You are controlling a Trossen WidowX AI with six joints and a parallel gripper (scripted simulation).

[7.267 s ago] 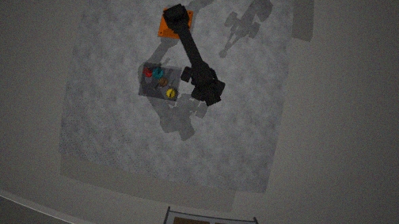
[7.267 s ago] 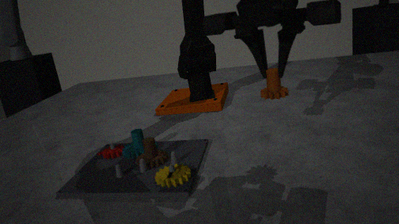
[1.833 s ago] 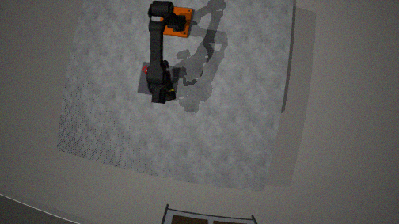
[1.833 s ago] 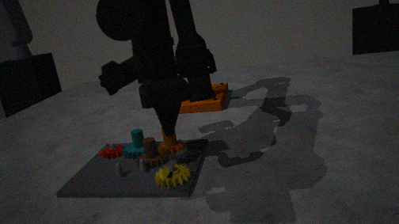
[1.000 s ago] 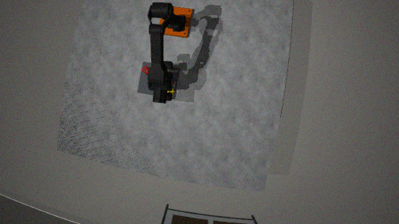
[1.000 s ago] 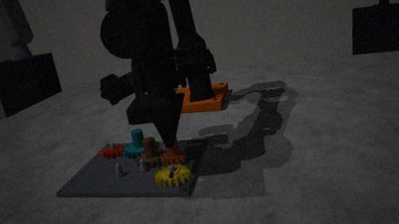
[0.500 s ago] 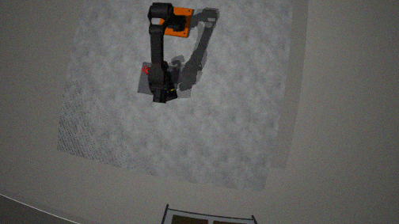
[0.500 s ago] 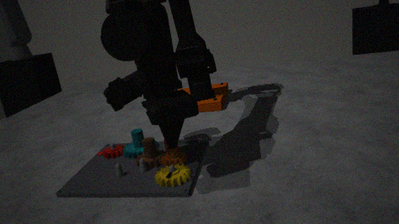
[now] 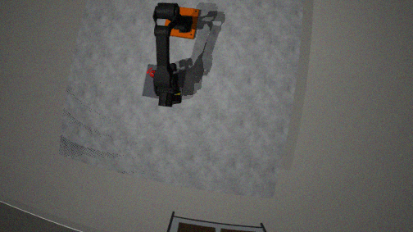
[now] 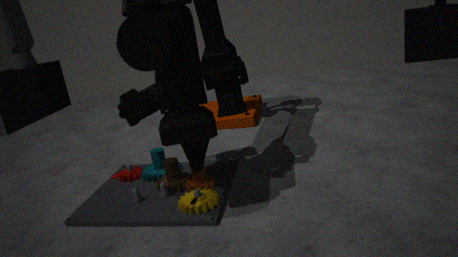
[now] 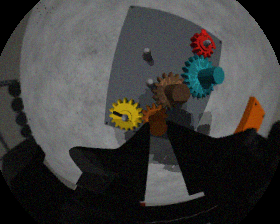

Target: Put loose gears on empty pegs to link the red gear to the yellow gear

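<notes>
Right now the orange gear is 1 cm below my gripper tip. Round my gripper tip: yellow striped gear: 4 cm ahead, 2 cm below; teal gear: 7 cm to the right, 7 cm behind, 2 cm below; brown gear: 4 cm to the right, 2 cm below, 2 cm behind.
</notes>
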